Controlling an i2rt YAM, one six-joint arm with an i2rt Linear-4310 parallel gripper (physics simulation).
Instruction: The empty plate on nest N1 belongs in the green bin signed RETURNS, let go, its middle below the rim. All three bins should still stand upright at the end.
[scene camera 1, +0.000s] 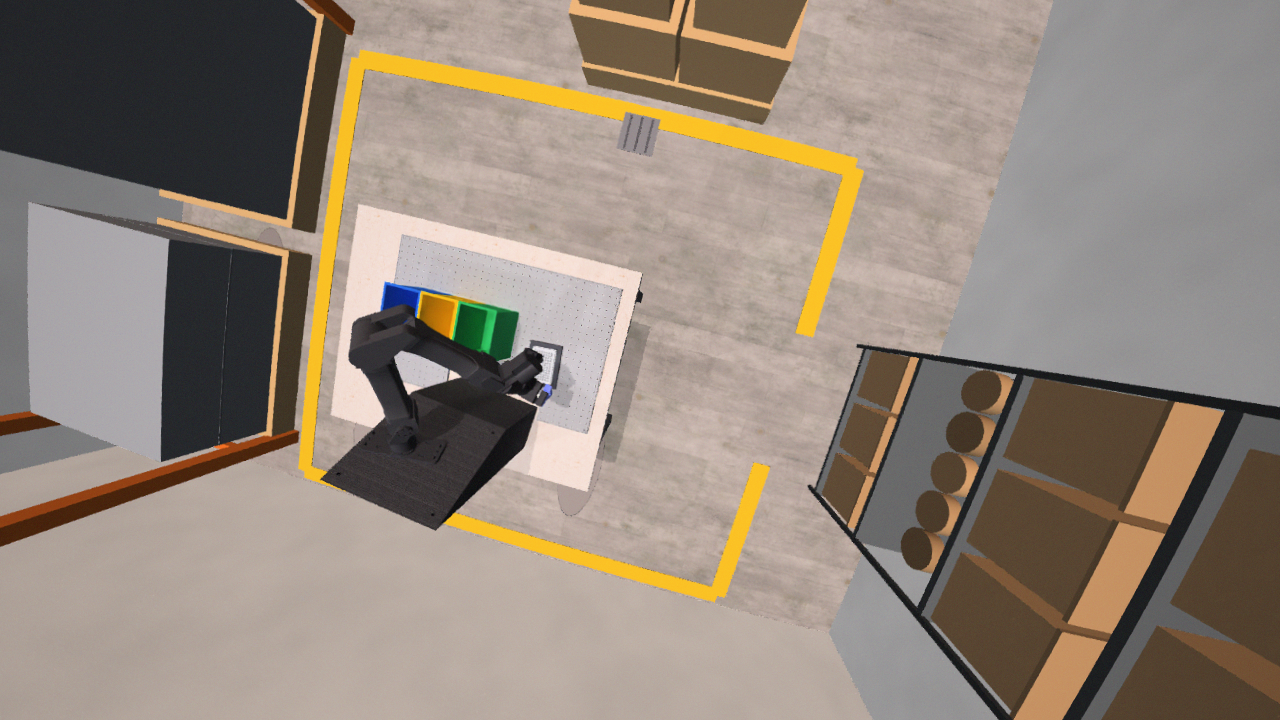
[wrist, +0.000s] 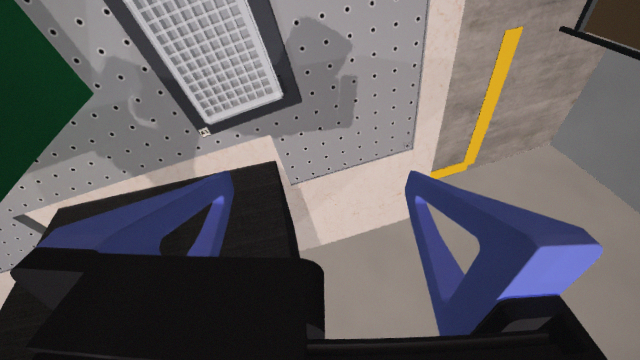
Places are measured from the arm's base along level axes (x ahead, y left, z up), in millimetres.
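Where they show: gripper, fingertip midpoint: (scene camera 1: 539, 387) (wrist: 319, 180); arm's base, link origin: (scene camera 1: 404, 446).
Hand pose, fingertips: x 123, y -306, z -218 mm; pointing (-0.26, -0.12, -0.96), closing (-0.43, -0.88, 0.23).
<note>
Each offset is from my fingertips to the top centre of the thing. Level surfaces: height alone.
The white gridded plate {144 mm down, 49 mm ahead, 43 mm left} (scene camera 1: 548, 361) (wrist: 215, 60) lies in the dark frame of a nest {156 mm down, 49 mm ahead, 43 mm left} (scene camera 1: 558, 368) (wrist: 290, 90); the small tag at the nest's corner is too small to read surely. My gripper (scene camera 1: 546, 393) (wrist: 319, 180) is open, with nothing between its blue fingers. It hangs above the bench near the plate's lower end in the scene view, apart from the plate. The green bin {9 mm up, 173 mm ahead, 207 mm left} (scene camera 1: 503, 333) (wrist: 35, 95) stands upright left of the nest. The yellow bin {9 mm up, 207 mm ahead, 333 mm left} (scene camera 1: 436, 315) and the blue bin {9 mm up, 241 mm ahead, 458 mm left} (scene camera 1: 400, 295) stand upright beyond it in a row. No RETURNS sign is readable.
The grey perforated board {170 mm down} (scene camera 1: 586, 313) (wrist: 385, 90) lies on the pale table {183 mm down} (scene camera 1: 559, 465) (wrist: 345, 210) under the nest and bins. The dark base block (scene camera 1: 474, 447) (wrist: 260, 215) stands at the table's near edge. My forearm passes close to the green bin in the scene view.
</note>
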